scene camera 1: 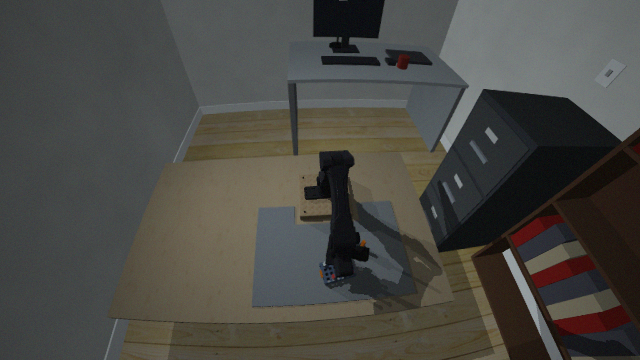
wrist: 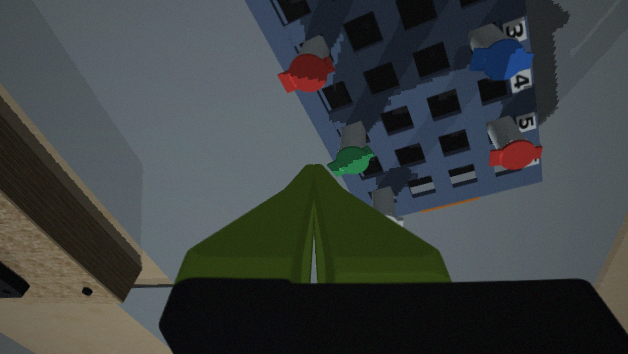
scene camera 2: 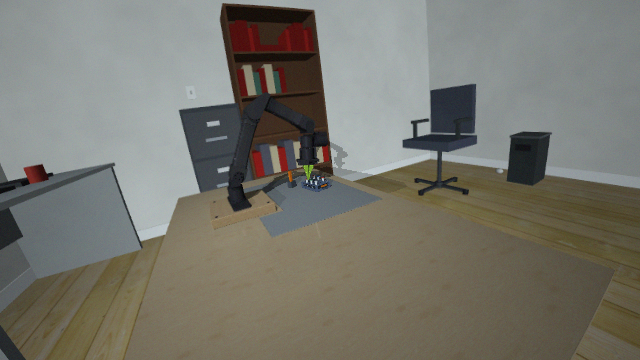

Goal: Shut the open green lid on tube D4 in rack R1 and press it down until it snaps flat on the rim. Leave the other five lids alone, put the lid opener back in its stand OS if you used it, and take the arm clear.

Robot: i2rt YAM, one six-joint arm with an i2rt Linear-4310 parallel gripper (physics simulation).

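Frame: origin at the arm's base, x ahead, y left, z up, level; centimetres.
Where they show: gripper, fingertip midpoint: (scene camera 1: 333, 257) (wrist: 314, 178) (scene camera 2: 308, 179); arm's base, link origin: (scene camera 1: 325, 192) (scene camera 2: 238, 202).
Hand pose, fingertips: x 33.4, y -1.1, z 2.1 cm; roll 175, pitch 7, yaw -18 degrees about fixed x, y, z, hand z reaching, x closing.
Each offset is from my fingertips to the centre of the thing. "spot": to the spot under its first point. Level surfaces: height alone.
Rack R1 @(dx +4.3, dy +1.1, dz -2.9 cm) (scene camera 1: 327, 283) (scene camera 2: 309, 188) (wrist: 532, 176) is blue and stands on the grey mat. In the wrist view the green lid @(dx +1.5, dy +0.1, dz -0.6 cm) (wrist: 354, 161) lies over the top of its upright tube @(spot: dx +1.7, dy +0.6, dz -1.6 cm) (wrist: 353, 134), in the rack's edge row; whether it sits fully flat on the rim I cannot tell. My gripper (scene camera 2: 308, 179) (wrist: 314, 178) is shut and empty, its green fingertips together beside the green lid; the gap between them is hard to judge. In scene camera 1 the arm hides the fingertips. The orange lid opener @(dx -3.8, dy +13.0, dz -0.8 cm) (scene camera 1: 363, 243) (scene camera 2: 290, 175) stands upright in its dark stand (scene camera 2: 292, 185).
Two red lids (wrist: 308, 72) (wrist: 516, 155), a blue lid @(dx +7.0, dy +2.9, dz -0.6 cm) (wrist: 501, 60) and a partly hidden white lid @(dx +2.1, dy -3.7, dz -0.6 cm) (wrist: 396, 221) are on other tubes. The grey mat @(dz -5.3 cm) (scene camera 1: 280, 260) (scene camera 2: 320, 210) lies under the rack. The arm's wooden base (scene camera 1: 312, 217) (scene camera 2: 245, 213) is at the mat's edge.
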